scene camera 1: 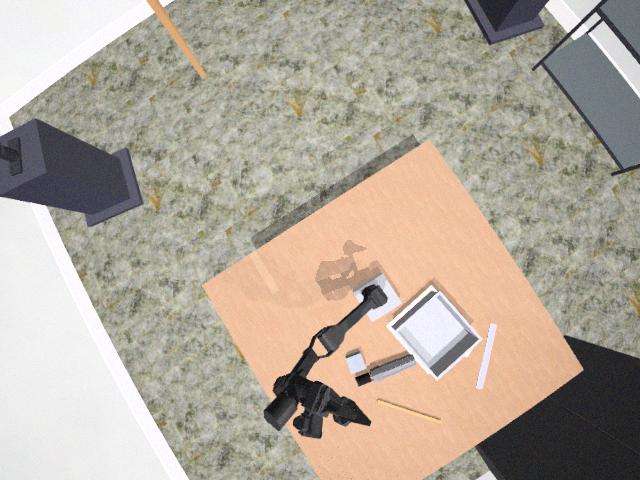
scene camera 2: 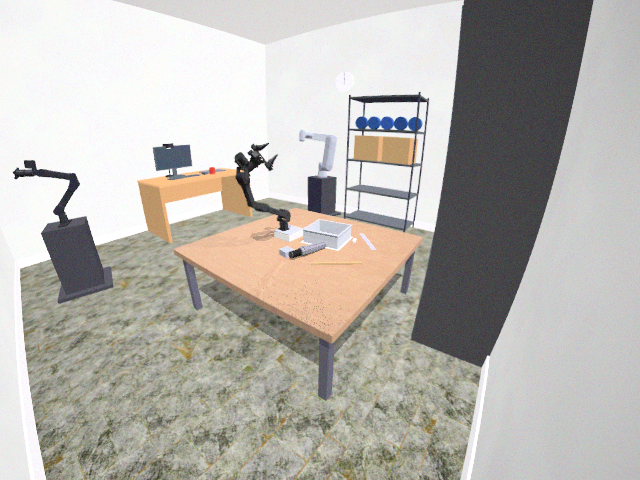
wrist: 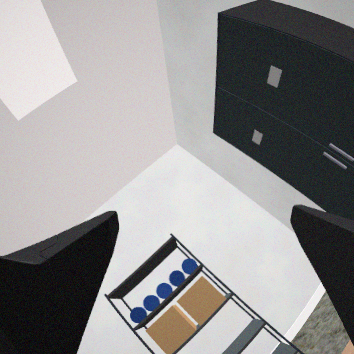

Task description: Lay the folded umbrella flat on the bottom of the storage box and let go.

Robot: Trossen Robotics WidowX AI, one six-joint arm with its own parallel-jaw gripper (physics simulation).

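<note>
The folded umbrella, grey with a black handle, lies on the table, outside the storage box. Its grey end is close beside the box; whether they touch is unclear. The white, open-topped storage box stands upright on the table. Its visible bottom is bare. My black gripper is open and empty, raised high above the table and well away from the umbrella. In the wrist view its fingers stand wide apart. The umbrella and box do not show in the wrist view.
A small pale block lies by the umbrella's handle. A thin yellow stick and a white strip lie nearby. The arm's white base stands beside the box.
</note>
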